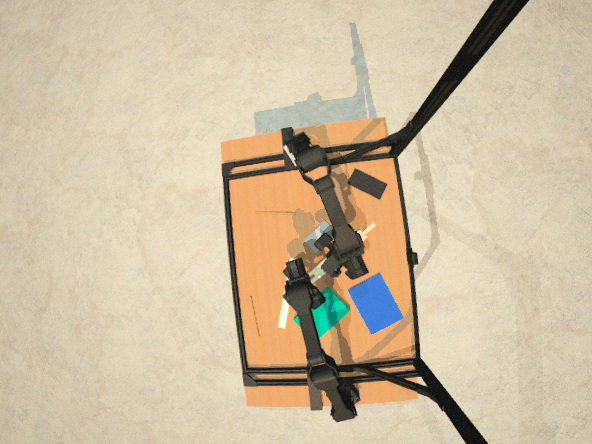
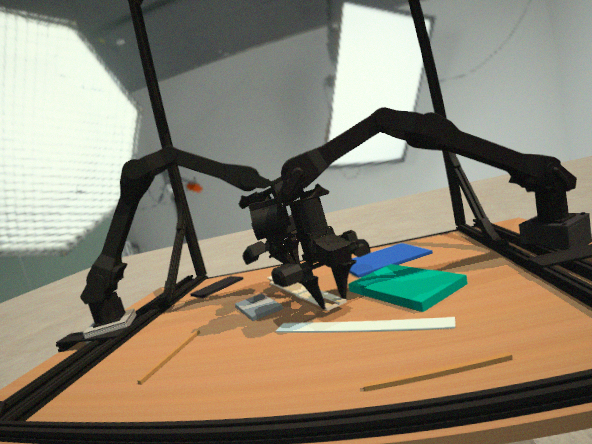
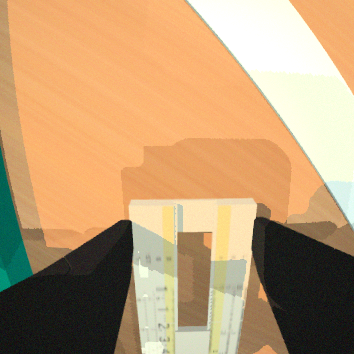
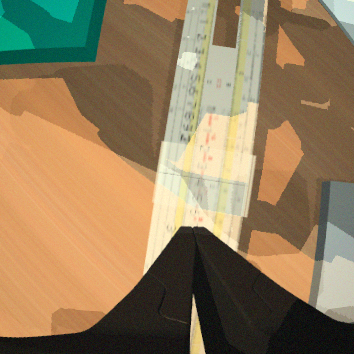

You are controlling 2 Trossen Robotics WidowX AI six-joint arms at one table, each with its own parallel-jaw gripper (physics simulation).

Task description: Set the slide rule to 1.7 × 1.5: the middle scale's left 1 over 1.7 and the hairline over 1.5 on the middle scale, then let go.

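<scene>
The pale slide rule [image 1: 316, 274] [image 2: 300, 294] [image 3: 150, 235] [image 4: 172, 120] lies slantwise mid-table. My left gripper [image 2: 334, 303] [image 3: 191, 230] is shut on the body of the slide rule near one end, a finger on each long side. The middle scale [image 3: 193, 342] [image 4: 220, 70] stands back from that end, leaving an open slot. Its left 1 is beside the small digits before the body's 2, too blurred to read exactly. My right gripper [image 4: 190, 237] is shut and empty, its tips over the rule, just past the clear cursor [image 4: 230, 197]. The hairline crosses the red digits; its reading is blurred.
A green block [image 1: 332, 305] [image 2: 410, 287] and blue book [image 1: 375, 302] [image 2: 392, 257] lie near the rule. A white strip [image 1: 283, 315] [image 2: 400, 325], grey block [image 2: 257, 306] [image 4: 335, 285], black slab [image 1: 367, 184] [image 2: 217, 286] and two thin sticks lie around.
</scene>
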